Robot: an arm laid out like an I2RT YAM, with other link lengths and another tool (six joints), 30 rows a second.
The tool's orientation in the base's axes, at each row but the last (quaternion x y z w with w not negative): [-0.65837 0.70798 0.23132 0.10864]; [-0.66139 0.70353 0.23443 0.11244]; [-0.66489 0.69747 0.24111 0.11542]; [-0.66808 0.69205 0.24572 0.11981]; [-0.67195 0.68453 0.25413 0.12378]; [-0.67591 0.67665 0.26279 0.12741]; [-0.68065 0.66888 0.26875 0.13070]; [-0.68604 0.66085 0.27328 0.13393]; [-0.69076 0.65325 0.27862 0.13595]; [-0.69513 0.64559 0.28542 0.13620]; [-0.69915 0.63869 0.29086 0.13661]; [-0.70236 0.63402 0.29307 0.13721]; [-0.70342 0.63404 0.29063 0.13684]
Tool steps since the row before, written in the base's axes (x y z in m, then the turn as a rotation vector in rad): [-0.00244 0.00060 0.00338 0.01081 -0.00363 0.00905]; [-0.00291 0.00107 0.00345 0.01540 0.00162 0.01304]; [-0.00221 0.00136 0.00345 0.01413 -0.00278 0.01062]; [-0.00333 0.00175 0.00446 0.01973 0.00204 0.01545]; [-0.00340 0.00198 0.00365 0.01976 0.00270 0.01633]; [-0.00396 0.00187 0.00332 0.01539 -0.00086 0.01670]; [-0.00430 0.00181 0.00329 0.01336 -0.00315 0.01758]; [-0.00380 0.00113 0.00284 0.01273 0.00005 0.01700]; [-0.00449 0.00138 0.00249 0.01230 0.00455 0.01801]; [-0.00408 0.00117 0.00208 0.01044 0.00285 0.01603]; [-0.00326 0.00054 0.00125 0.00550 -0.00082 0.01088]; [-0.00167 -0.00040 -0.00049 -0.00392 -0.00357 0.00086]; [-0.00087 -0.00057 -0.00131 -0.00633 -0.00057 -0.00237]
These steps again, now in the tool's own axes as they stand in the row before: [-0.00181 0.00304 -0.00229 -0.00213 -0.00905 -0.01121]; [-0.00226 0.00350 -0.00203 -0.00907 -0.01276 -0.01284]; [-0.00265 0.00280 -0.00194 -0.00395 -0.01195 -0.01272]; [-0.00346 0.00405 -0.00238 -0.01095 -0.01665 -0.01533]; [-0.00334 0.00394 -0.00146 -0.01197 -0.01654 -0.01573]; [-0.00312 0.00440 -0.00104 -0.00891 -0.01200 -0.01712]; [-0.00313 0.00469 -0.00091 -0.00738 -0.00969 -0.01868]; [-0.00242 0.00413 -0.00095 -0.00972 -0.00946 -0.01634]; [-0.00250 0.00468 -0.00032 -0.01400 -0.00936 -0.01459]; [-0.00216 0.00420 -0.00011 -0.01148 -0.00768 -0.01354]; [-0.00121 0.00332 0.00007 -0.00557 -0.00326 -0.01037]; [0.00057 0.00160 0.00056 0.00229 0.00453 -0.00176]; [0.00120 0.00070 0.00092 0.00167 0.00582 0.00305]
